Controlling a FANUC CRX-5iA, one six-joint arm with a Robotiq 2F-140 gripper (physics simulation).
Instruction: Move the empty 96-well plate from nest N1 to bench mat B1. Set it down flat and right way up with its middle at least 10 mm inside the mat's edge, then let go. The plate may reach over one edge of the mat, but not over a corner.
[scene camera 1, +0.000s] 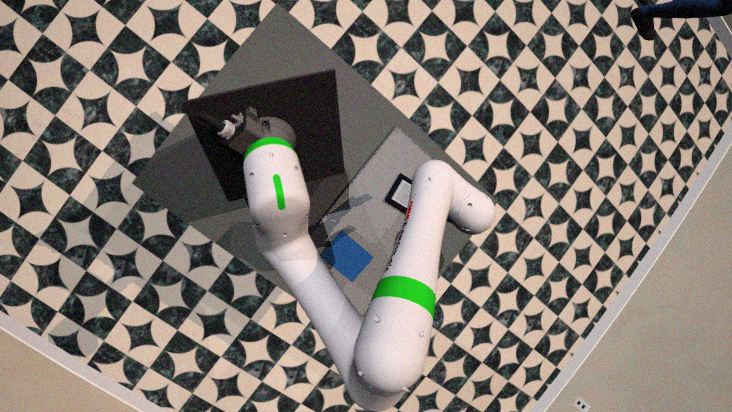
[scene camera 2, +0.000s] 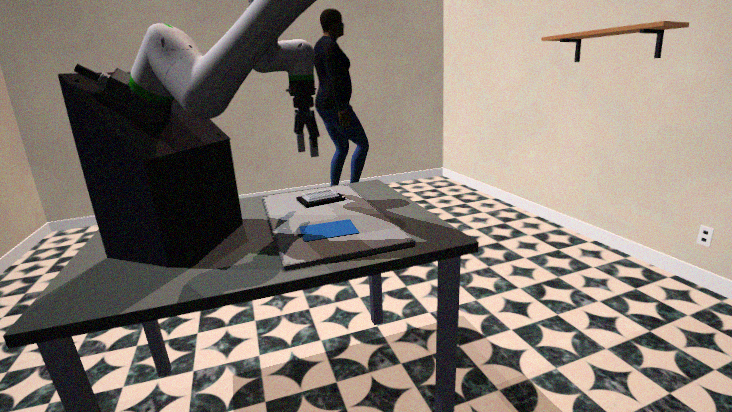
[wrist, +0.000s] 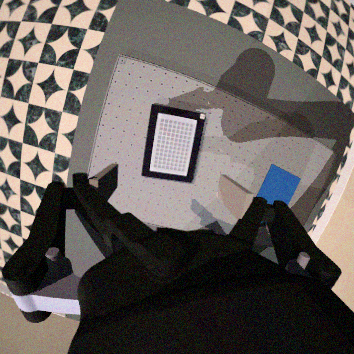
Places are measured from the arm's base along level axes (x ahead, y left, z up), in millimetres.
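Where they show: gripper, fingertip midpoint: (scene camera 2: 307, 154) (wrist: 169, 180); arm's base, origin of the base link: (scene camera 1: 266, 141) (scene camera 2: 144, 107).
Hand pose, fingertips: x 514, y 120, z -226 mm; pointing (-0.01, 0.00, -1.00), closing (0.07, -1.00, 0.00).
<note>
Each offset is from my fingertips to the top centre of the thing. Level surfaces: height alone.
The white 96-well plate {31 mm ahead, 11 mm right, 160 mm down} (scene camera 1: 403, 192) (scene camera 2: 321, 194) (wrist: 173, 145) lies flat and right way up in the black nest {31 mm ahead, 11 mm right, 171 mm down} (scene camera 1: 390, 194) (scene camera 2: 328, 201) (wrist: 149, 150). The arm covers part of both in scene camera 1. The blue bench mat {184 mm down} (scene camera 1: 349, 256) (scene camera 2: 330, 230) (wrist: 280, 183) lies apart from the nest on the same board; a finger hides its near corner in the wrist view. My gripper (scene camera 2: 307, 150) (wrist: 169, 180) is open and empty, high above the board and pointing down. In the wrist view the plate shows ahead of and between the fingertips. The arm hides the gripper in scene camera 1.
The light perforated board {186 mm down} (scene camera 1: 389, 148) (scene camera 2: 286, 252) (wrist: 127, 85) lies on the grey table {199 mm down} (scene camera 1: 279, 38) (scene camera 2: 128, 286) (wrist: 150, 30). The tall dark pedestal (scene camera 1: 317, 117) (scene camera 2: 194, 199) carries the arm beside the board. A person (scene camera 2: 332, 76) stands behind the table. A wall shelf (scene camera 2: 614, 31) is at right.
</note>
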